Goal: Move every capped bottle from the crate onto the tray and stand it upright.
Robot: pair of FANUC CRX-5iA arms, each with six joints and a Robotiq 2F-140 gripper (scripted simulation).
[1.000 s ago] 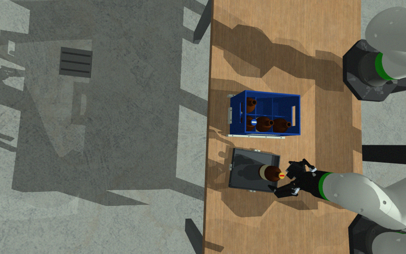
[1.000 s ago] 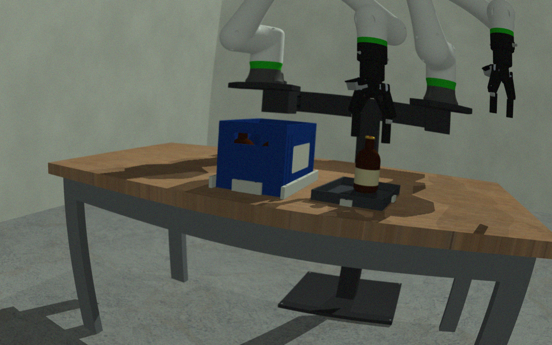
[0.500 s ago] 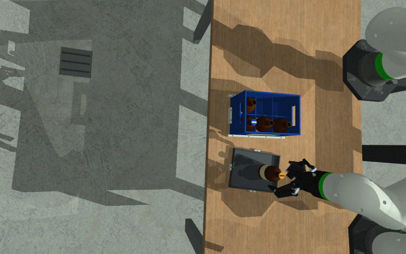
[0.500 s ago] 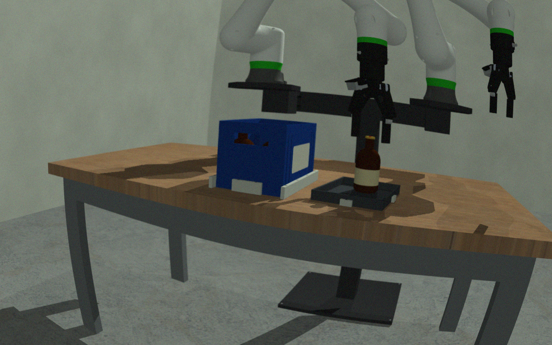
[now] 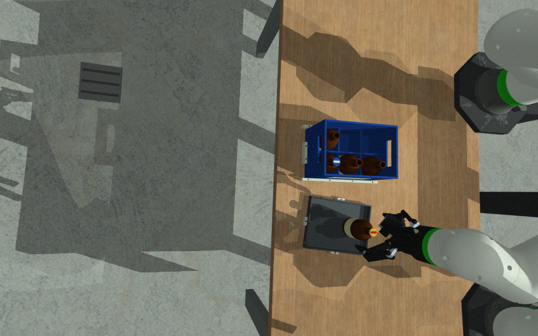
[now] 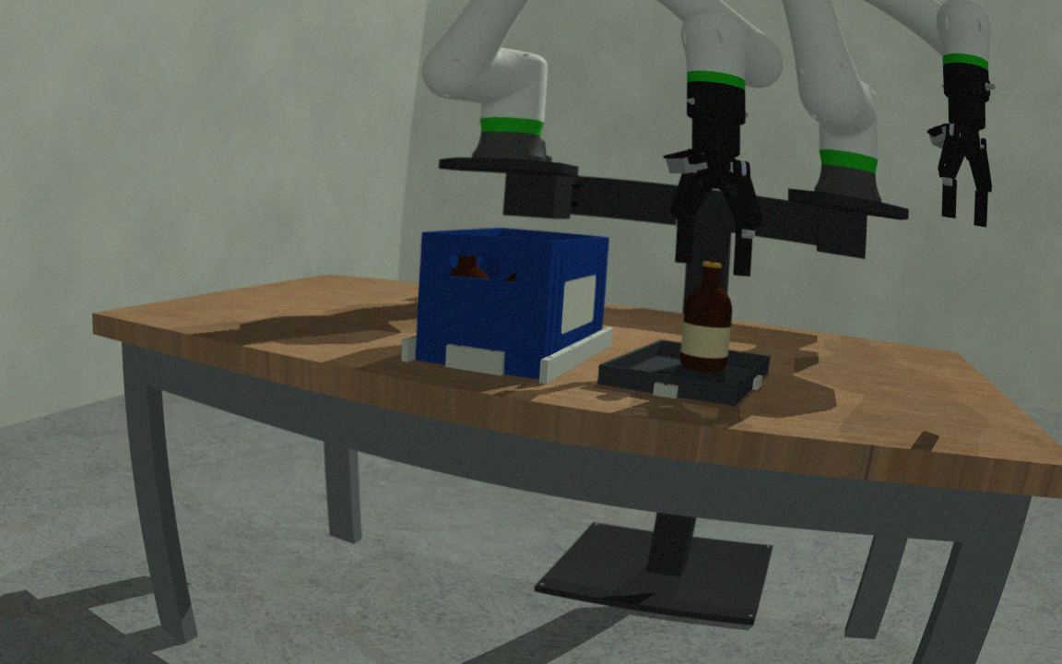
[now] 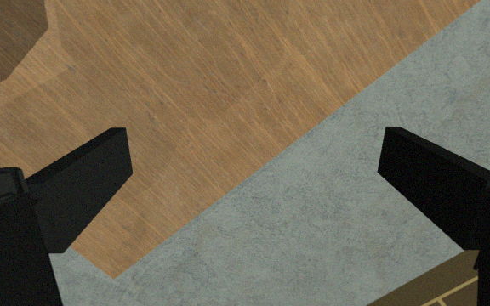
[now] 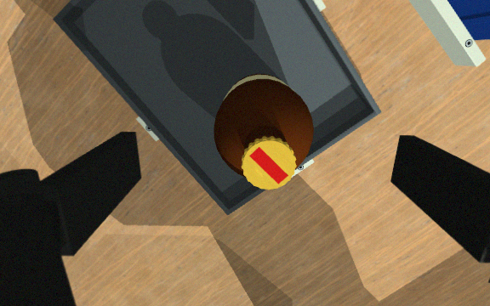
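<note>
My right gripper is now 14 cm short of the blue-capped bottle, 23 cm to the left of it and 7 cm above it. From my right hand the other things lie so: blue crate: 5 cm ahead, 27 cm to the right, 8 cm below; then dark tray: 5 cm ahead, 1 cm to the right, 15 cm below; then yellow-capped bottle: 8 cm below.
</note>
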